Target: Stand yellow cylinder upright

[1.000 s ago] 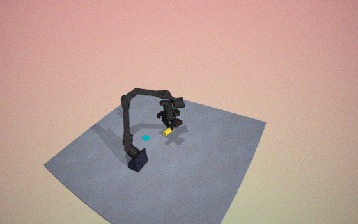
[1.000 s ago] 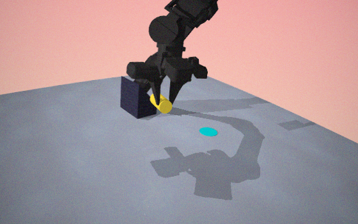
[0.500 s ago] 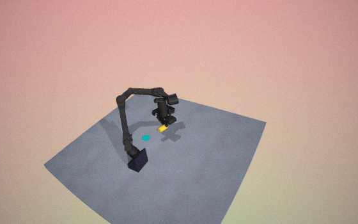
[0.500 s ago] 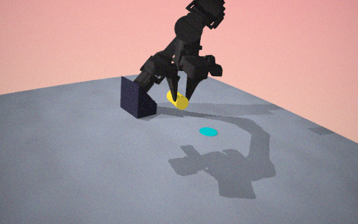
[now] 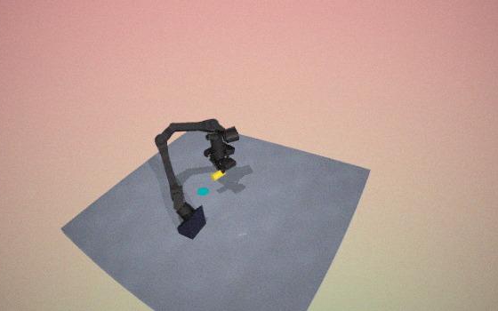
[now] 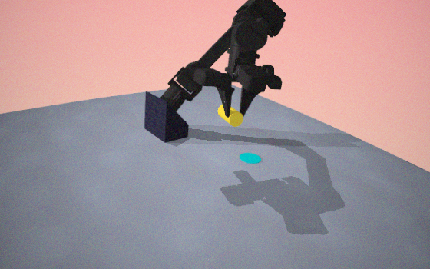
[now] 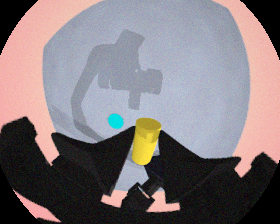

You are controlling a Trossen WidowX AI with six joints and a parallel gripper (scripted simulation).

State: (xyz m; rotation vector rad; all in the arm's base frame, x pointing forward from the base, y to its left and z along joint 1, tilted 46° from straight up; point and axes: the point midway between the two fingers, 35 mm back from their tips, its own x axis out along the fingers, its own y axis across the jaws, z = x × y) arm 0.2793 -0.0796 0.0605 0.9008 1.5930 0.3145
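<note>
Right now the cyan circle is 15 cm below my gripper tip, 12 cm to the left of it and 3 cm behind it. From my gripper tip the other things lie so: yellow tall cylinder: 2 cm behind, 1 cm to the left.
</note>
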